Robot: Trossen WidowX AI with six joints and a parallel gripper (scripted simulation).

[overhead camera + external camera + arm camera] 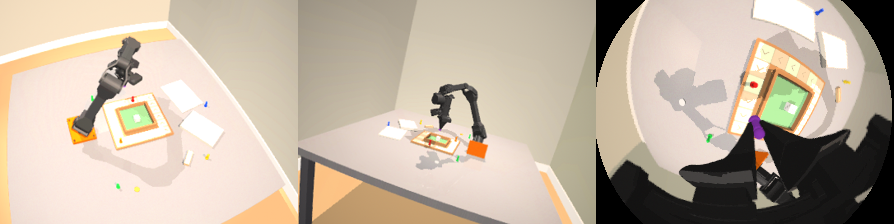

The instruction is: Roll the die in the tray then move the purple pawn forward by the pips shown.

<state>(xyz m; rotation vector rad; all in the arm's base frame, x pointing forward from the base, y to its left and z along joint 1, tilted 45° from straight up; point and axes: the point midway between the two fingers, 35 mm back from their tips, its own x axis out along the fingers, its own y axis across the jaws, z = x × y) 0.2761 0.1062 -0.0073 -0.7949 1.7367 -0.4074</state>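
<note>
Now: gripper tip 4 cm short of the red pawn, 1 cm to the left of it and 11 cm above it. The rest, counted from my gripper tip: blue pawn: 39 cm ahead, 21 cm to the right, 12 cm below; then white die: 13 cm to the right, 11 cm below; then purple pawn: 1 cm above.
</note>
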